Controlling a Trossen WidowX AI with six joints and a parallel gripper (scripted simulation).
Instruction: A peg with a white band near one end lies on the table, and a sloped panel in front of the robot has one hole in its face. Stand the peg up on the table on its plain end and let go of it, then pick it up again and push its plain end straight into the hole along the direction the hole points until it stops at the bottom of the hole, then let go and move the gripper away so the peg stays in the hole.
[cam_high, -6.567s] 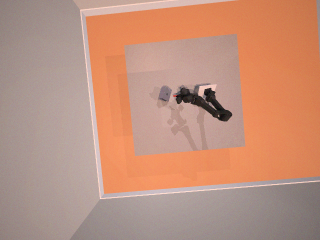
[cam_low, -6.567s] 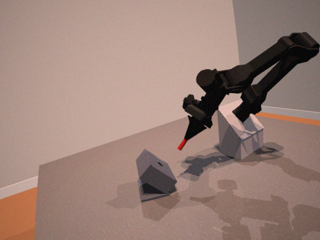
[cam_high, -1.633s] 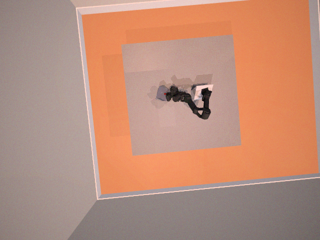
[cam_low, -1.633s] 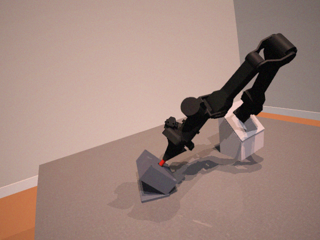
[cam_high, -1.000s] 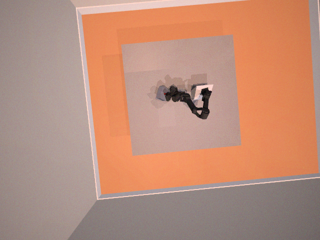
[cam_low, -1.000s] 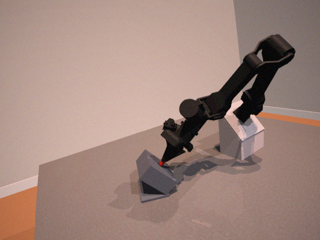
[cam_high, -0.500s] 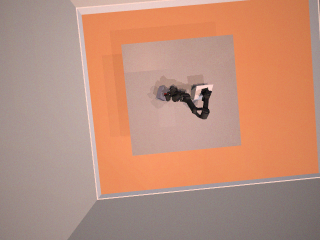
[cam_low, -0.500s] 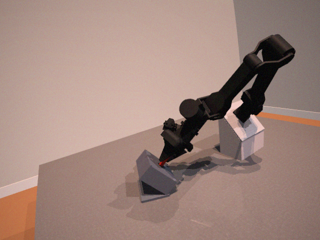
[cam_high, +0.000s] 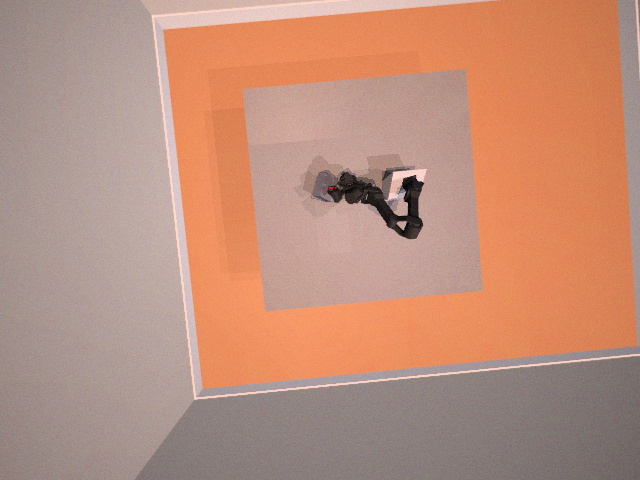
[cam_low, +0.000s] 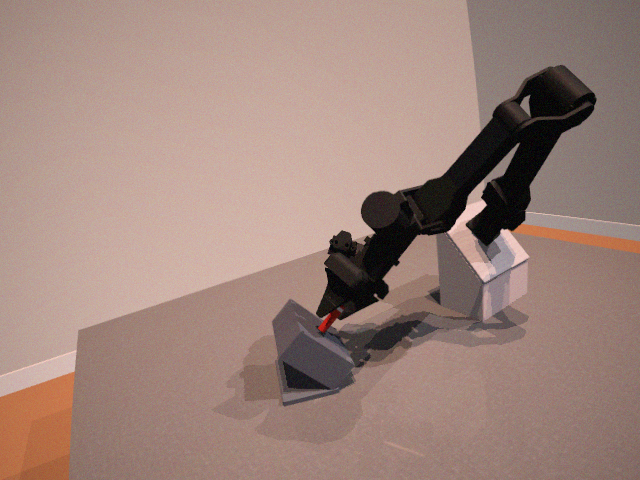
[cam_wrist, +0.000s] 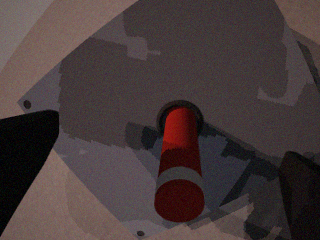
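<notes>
Right now the red peg is 1 cm behind my gripper tip. Round my gripper tip: sloped grey panel (3 cm ahead, 2 cm to the right, 4 cm below); base plate (5 cm ahead, 3 cm to the right, 10 cm below).
</notes>
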